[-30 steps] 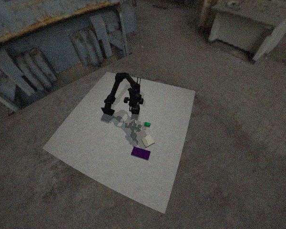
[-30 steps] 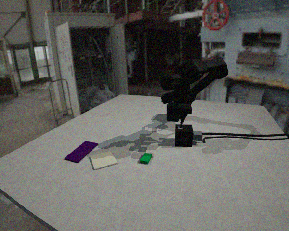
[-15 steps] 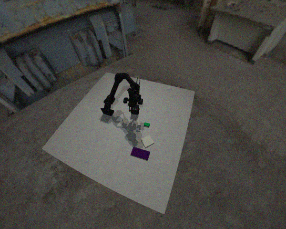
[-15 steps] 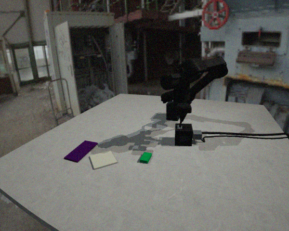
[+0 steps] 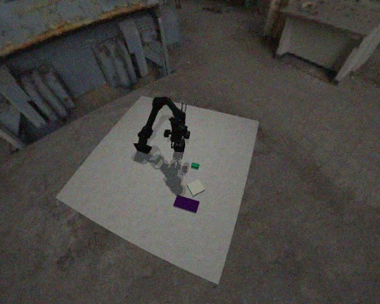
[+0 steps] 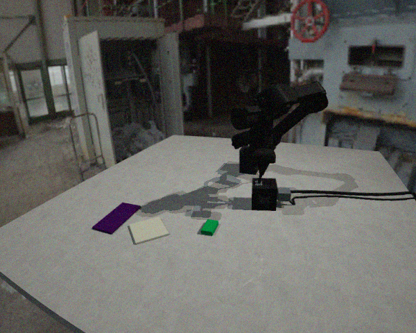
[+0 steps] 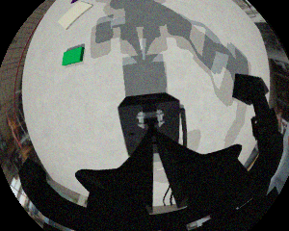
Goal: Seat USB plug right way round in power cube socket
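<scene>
My gripper tip is now 2 cm above the USB plug. Also, from my gripper tip: green block 19 cm ahead, 8 cm to the right, 10 cm below; then cream tile 27 cm ahead, 23 cm to the right, 10 cm below; then pale socket 1 cm to the right, 4 cm below.
</scene>
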